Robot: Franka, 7 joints.
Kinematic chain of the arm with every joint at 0, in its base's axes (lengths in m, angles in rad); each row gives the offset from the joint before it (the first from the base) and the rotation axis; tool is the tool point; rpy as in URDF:
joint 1: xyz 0 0 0.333 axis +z
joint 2: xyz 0 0 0 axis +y
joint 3: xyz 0 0 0.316 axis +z
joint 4: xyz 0.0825 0 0 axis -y
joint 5: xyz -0.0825 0 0.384 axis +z
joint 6: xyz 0 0 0 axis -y
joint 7: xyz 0.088 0 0 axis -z
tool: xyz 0 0 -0.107 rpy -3.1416 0 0
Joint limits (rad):
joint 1: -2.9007..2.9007
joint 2: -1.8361..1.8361
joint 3: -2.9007..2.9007
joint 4: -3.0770..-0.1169
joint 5: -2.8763..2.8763
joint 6: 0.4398..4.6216
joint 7: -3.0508..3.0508
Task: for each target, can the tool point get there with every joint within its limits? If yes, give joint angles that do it. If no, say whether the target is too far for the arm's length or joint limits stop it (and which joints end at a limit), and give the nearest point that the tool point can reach.
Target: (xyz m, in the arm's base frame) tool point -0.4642 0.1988 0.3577
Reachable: yes | joints -1.2757 -0.2085 -2.0645 -2.4620 0.7873 3.6868 -0.7415
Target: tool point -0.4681 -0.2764 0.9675
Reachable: yes | joints 0.9522 -0.8156 1.3567 -0.6082 -2.2765 1.7034 2.5054
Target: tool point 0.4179 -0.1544 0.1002
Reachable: yes | joints -0.6058 0.4955 0.2879 -2.3683 -1.4776 2.2139 2.0957
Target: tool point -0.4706 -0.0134 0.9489
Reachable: yes | joints 1.6602 0.3492 1.8269 -1.0566 0.8543 1.8562 0.8812
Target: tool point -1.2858 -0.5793 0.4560
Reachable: no: too far | nearest point -0.7792 -0.3511 0.4075 | short by 0.558 m
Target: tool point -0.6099 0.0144 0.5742
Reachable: yes | joints -0.8948 -1.3085 -1.5372 -1.2810 1.0081 1.0577 -0.5218
